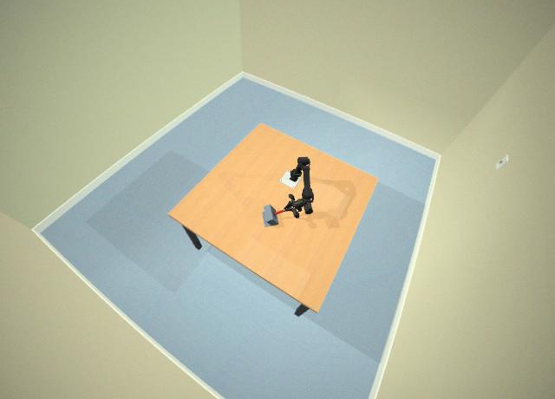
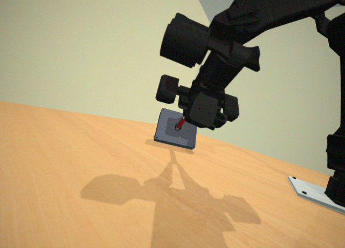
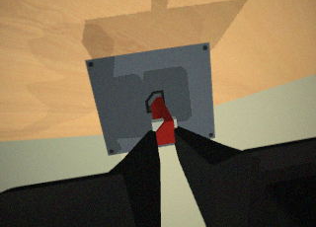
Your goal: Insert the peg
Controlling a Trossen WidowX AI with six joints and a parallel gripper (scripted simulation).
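My gripper tip is now 60 mm short of the grey sloped panel, 70 mm to the left of it and 50 mm above it. Round my gripper tip: red square peg: 10 mm ahead, 10 mm to the right, 10 mm below.
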